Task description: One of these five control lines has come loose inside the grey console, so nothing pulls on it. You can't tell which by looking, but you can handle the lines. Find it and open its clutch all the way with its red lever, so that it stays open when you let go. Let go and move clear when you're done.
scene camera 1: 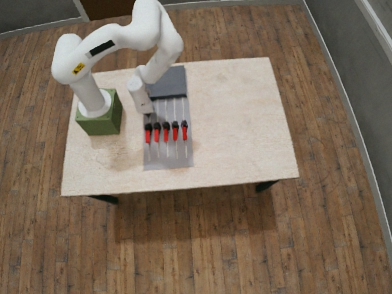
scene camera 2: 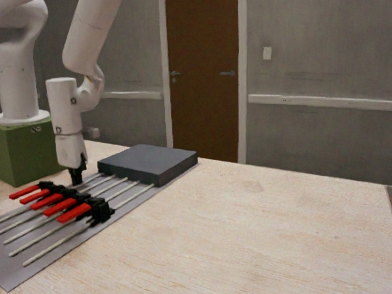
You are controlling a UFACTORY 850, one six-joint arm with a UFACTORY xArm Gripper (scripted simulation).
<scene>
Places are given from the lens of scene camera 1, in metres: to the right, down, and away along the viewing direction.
grey base plate [scene camera 1: 162, 162]: -0.20, 0.09, 1.29
</scene>
